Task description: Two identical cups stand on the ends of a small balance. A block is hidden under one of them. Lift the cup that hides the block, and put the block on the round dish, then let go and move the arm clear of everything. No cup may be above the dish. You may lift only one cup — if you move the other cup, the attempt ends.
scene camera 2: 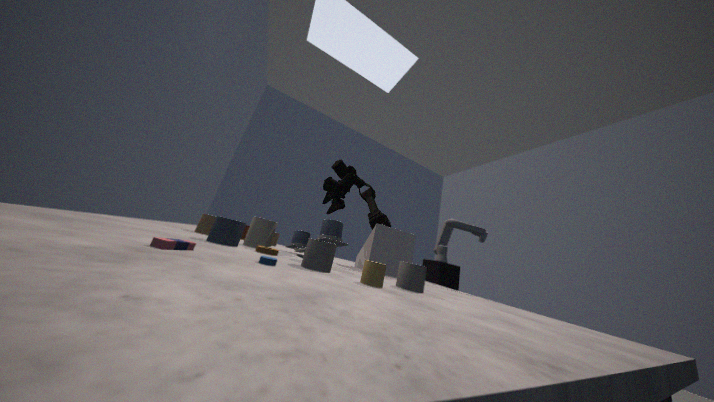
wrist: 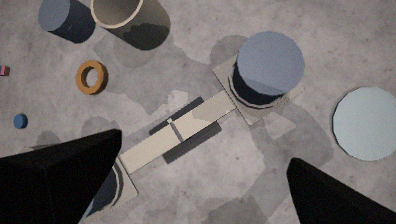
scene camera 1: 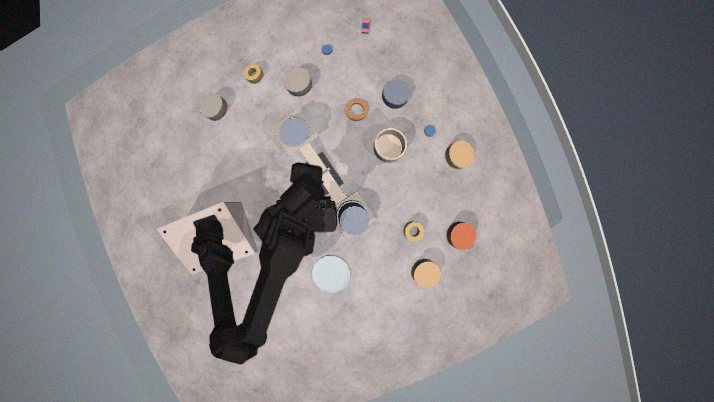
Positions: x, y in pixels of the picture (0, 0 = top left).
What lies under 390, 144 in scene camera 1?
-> A beige cup.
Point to a beige cup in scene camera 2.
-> At 260, 233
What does the gripper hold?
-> Nothing.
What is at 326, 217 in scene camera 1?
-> The gripper.
